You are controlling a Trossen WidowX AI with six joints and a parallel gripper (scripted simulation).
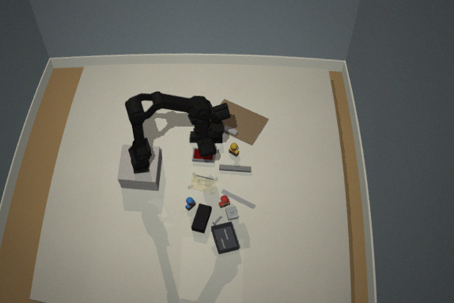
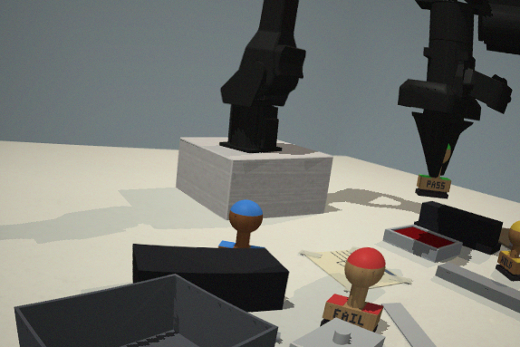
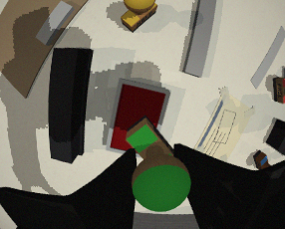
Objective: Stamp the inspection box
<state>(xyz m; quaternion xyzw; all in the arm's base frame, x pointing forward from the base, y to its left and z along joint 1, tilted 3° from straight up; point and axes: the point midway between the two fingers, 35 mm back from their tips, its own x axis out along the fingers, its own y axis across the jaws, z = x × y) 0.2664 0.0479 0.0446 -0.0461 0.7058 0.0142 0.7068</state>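
My gripper tip is now 12 cm to the left of the cream inspection card, 10 cm above it and 3 cm past it. From my gripper tip the other things lie so: pass stamp: right at my gripper tip; then red ink pad: 9 cm below, 1 cm to the left; then long black block: 10 cm to the left, 8 cm below, 2 cm ahead.
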